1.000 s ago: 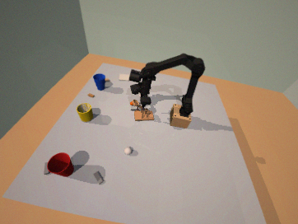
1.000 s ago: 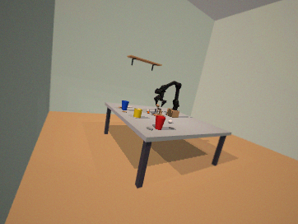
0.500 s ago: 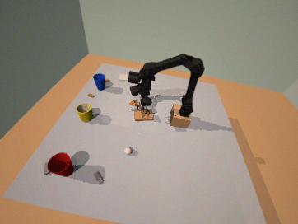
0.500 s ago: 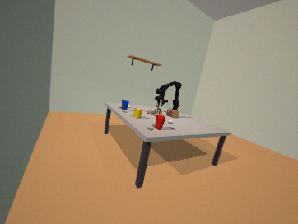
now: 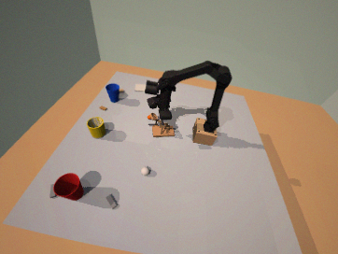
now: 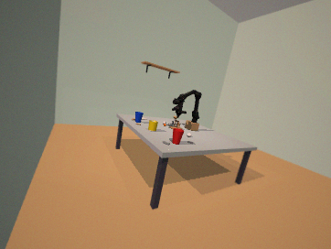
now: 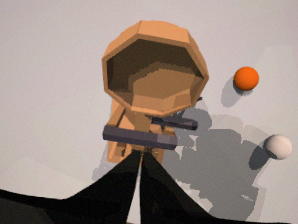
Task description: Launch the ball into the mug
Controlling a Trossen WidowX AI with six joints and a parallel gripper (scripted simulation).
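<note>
The wooden catapult is 20 mm ahead of my gripper tip, 10 mm to the right of it and 70 mm below it. Round my gripper tip: orange ball 90 mm ahead, 100 mm to the right, 120 mm below; yellow mug 370 mm ahead, 110 mm to the left, 110 mm below; brown block 440 mm ahead, 110 mm to the right, 140 mm below.
</note>
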